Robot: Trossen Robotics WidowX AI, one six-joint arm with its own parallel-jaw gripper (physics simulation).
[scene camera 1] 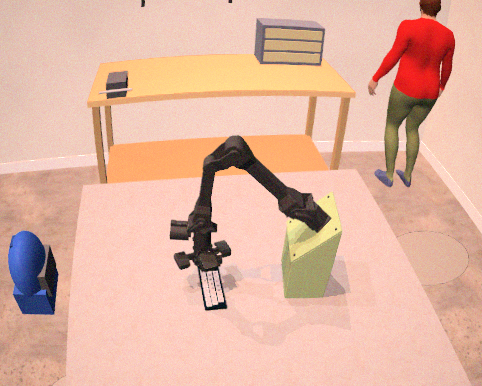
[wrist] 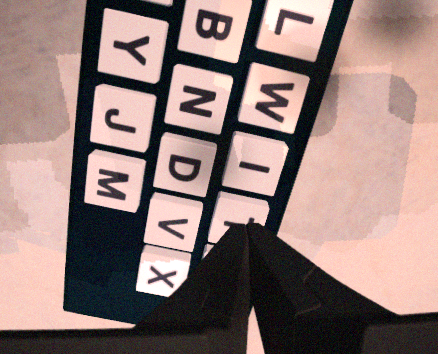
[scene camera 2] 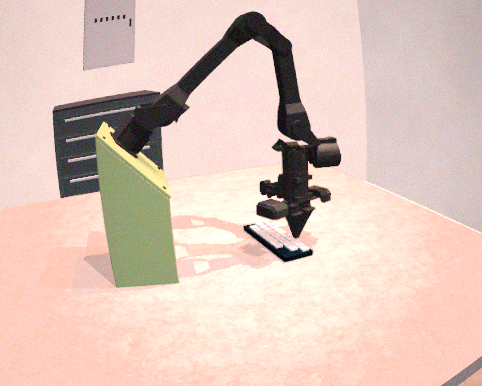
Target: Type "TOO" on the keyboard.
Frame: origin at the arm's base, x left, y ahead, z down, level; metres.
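Where they show: gripper, between the fingertips: (scene camera 1: 202, 271) (wrist: 245, 236) (scene camera 2: 295, 238); arm's base, origin of its link: (scene camera 1: 320, 221) (scene camera 2: 122, 145).
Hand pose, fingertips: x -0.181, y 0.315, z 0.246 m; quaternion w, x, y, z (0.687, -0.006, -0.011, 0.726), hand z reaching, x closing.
Note:
Each offset is from my fingertips to the top centre of the thing. Level surfaces: height alone.
The dark keyboard (scene camera 1: 216, 307) (scene camera 2: 295, 256) (wrist: 100, 250) with white keys lies on the table. My gripper (scene camera 1: 209, 267) (scene camera 2: 297, 235) (wrist: 245, 236) is shut and empty, pointing down over the keyboard. In the wrist view its tips overlap the lower right part of the T key {dx +0.000, dy -0.002, dz +0.007 m} (wrist: 224, 212), covering part of its letter. The I key {dx +0.020, dy +0.005, dz +0.007 m} (wrist: 255, 164) lies above T in that view, and the X key {dx -0.018, dy -0.030, dz +0.007 m} (wrist: 163, 270) is left of the fingers. A sliver of another key shows below T, mostly hidden by the fingers. No O key is readable. Whether the tips touch T, I cannot tell.
The arm's green pedestal (scene camera 1: 310, 265) (scene camera 2: 140, 235) stands on the table {dz +0.025 m} (scene camera 1: 150, 345) (scene camera 2: 240, 330), beside the keyboard. A wooden workbench (scene camera 1: 200, 77) with a drawer box (scene camera 1: 292, 45) stands behind. A person (scene camera 1: 425, 60) stands at the back right, and a blue object (scene camera 1: 27, 260) is left of the table.

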